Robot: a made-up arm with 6 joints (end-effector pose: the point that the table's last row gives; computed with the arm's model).
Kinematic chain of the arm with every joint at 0, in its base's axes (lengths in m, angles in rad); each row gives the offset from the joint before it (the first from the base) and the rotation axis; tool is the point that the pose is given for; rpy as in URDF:
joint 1: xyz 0 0 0.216 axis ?
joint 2: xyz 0 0 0 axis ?
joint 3: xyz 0.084 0 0.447 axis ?
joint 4: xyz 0.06 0 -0.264 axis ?
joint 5: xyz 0 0 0 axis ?
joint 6: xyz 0.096 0 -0.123 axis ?
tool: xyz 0 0 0 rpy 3.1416 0 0
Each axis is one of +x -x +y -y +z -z.
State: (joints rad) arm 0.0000 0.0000 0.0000 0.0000 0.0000 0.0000
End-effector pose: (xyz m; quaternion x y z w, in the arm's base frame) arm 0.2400 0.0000 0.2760 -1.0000 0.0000 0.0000 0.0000
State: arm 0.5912 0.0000 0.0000 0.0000 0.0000 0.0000
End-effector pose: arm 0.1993 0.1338 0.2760 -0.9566 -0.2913 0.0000 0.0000
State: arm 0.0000 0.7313 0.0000 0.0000 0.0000 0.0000
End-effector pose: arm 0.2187 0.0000 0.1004 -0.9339 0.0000 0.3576 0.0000
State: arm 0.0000 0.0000 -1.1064 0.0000 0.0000 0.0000
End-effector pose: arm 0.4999 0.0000 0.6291 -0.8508 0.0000 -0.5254 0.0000
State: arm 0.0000 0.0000 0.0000 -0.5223 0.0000 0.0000
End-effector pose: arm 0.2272 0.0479 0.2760 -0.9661 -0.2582 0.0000 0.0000
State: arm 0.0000 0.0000 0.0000 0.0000 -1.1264 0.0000
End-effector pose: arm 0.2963 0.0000 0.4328 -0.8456 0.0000 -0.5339 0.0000
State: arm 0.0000 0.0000 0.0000 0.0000 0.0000 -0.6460
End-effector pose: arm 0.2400 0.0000 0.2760 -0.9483 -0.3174 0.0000 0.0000
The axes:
joint 1: +z
joint 2: +y
joint 3: +y
joint 4: -z
joint 5: +y
joint 6: -z

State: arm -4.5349 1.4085 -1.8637 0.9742 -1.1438 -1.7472
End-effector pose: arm 0.0026 0.6966 0.0648 0.3253 0.6839 0.6337 0.1576
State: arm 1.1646 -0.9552 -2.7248 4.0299 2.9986 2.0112
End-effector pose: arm -0.1208 -0.5020 0.6094 -0.0056 0.9736 0.1798 0.1405
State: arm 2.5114 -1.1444 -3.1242 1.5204 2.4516 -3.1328
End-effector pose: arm 0.3972 -0.4781 0.5290 -0.6344 -0.4987 0.4985 0.3169
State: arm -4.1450 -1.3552 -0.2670 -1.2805 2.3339 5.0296
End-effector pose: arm 0.2176 -0.0646 0.4220 0.1410 0.7754 -0.0177 0.6153
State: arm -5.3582 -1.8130 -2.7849 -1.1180 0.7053 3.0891
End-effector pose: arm -0.5235 -0.7046 0.1816 0.5591 -0.0548 0.1071 0.8203
